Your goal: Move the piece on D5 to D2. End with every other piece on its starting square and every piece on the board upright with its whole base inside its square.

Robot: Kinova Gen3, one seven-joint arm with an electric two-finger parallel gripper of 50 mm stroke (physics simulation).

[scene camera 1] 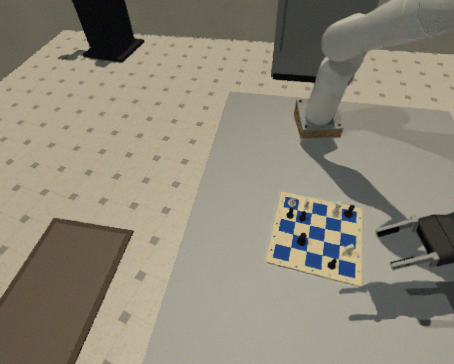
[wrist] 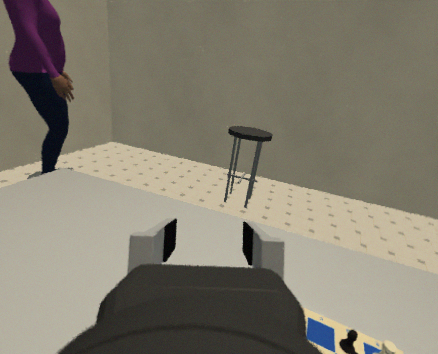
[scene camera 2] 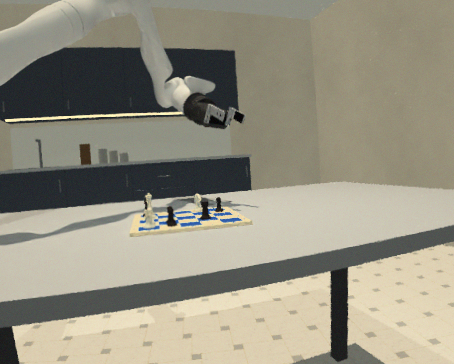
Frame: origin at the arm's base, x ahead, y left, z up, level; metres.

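Seen in the pictures: gripper, between the fingertips: (scene camera 1: 383, 249) (wrist: 209, 234) (scene camera 2: 233, 117); arm's base, origin of its link: (scene camera 1: 318, 114).
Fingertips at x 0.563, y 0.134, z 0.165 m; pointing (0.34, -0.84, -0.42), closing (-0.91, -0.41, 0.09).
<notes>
Offsets run from my fingertips to a thing's top centre. Level surfaces: height alone.
The chessboard @(0.210 m down, 0.132 m back, 0.080 m right) (scene camera 1: 329, 278) (scene camera 2: 132, 233) has blue and cream squares; its square labels are too small to read, so I cannot tell which piece is on D5. In scene camera 1, a white piece @(0.157 m down, 0.207 m back, 0.042 m right) (scene camera 1: 337, 209) and a black piece @(0.166 m down, 0.214 m back, 0.009 m right) (scene camera 1: 350, 212) stand side by side on the edge row nearest the arm base. A black piece (scene camera 1: 332, 264) (wrist: 349, 342) stands on the opposite edge row, diagonal to a white piece (scene camera 1: 348, 250) (wrist: 389, 347). Another black piece @(0.177 m down, 0.097 m back, 0.115 m right) (scene camera 1: 302, 239) stands farther left. My gripper (scene camera 1: 387, 249) (scene camera 2: 228, 118) (wrist: 209, 234) is open and empty, high above the table, away from the pieces.
Near the board's far left corner in scene camera 1 stand two white pieces @(0.177 m down, 0.206 m back, 0.157 m right) (scene camera 1: 292, 202) @(0.178 m down, 0.204 m back, 0.119 m right) (scene camera 1: 306, 204) and two black pieces @(0.178 m down, 0.165 m back, 0.155 m right) (scene camera 1: 290, 213) @(0.178 m down, 0.166 m back, 0.123 m right) (scene camera 1: 302, 216). The arm base (scene camera 1: 320, 132) is behind the board. A stool (wrist: 250, 133) and a person (wrist: 37, 45) are beyond the table @(0.217 m down) (scene camera 2: 300, 225).
</notes>
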